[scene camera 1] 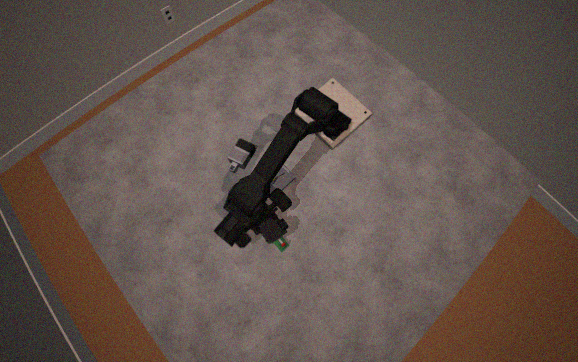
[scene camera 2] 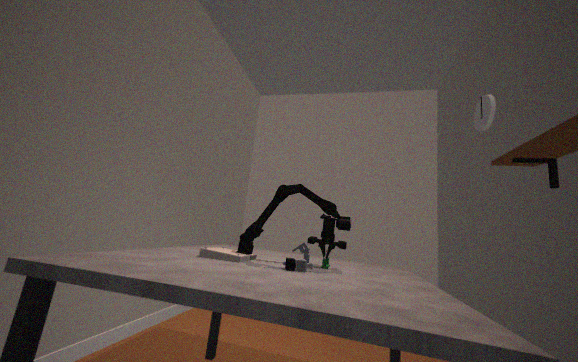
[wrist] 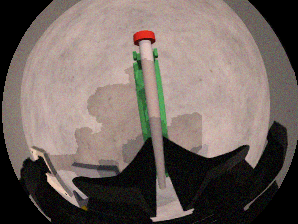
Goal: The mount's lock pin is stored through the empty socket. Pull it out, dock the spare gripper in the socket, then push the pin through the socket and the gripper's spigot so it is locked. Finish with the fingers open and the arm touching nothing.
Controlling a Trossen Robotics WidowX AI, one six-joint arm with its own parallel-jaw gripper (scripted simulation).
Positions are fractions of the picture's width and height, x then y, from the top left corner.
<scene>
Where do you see a lock pin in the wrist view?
0.49,0.18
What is the gripper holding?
A lock pin.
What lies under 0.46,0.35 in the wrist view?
A green holder.
</scene>
